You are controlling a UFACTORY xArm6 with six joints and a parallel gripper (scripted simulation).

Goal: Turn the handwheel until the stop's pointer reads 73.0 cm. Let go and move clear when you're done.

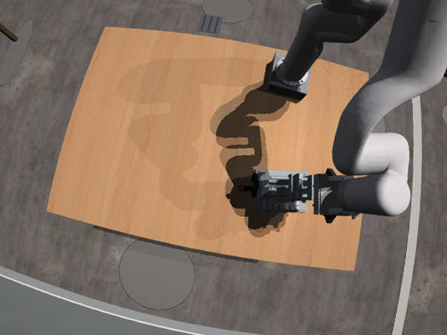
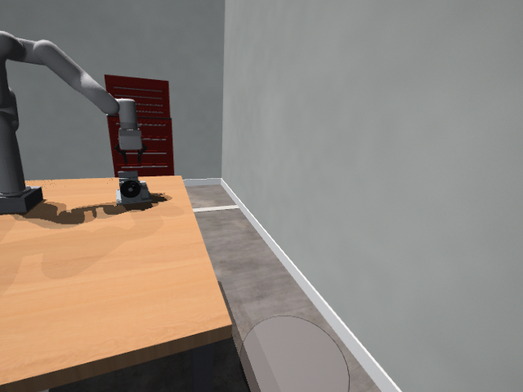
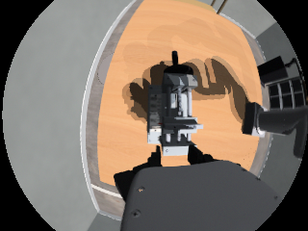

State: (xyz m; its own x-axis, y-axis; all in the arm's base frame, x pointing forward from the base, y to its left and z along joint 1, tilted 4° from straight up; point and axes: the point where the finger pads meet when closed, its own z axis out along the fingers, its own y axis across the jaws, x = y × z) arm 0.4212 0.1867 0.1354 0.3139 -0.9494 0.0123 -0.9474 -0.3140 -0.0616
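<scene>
Right now my hand is 190 mm to the left of the black handwheel, 80 mm above it and 50 mm short of it. Also, from my hand: stop (80 mm below, 50 mm to the right).
</scene>
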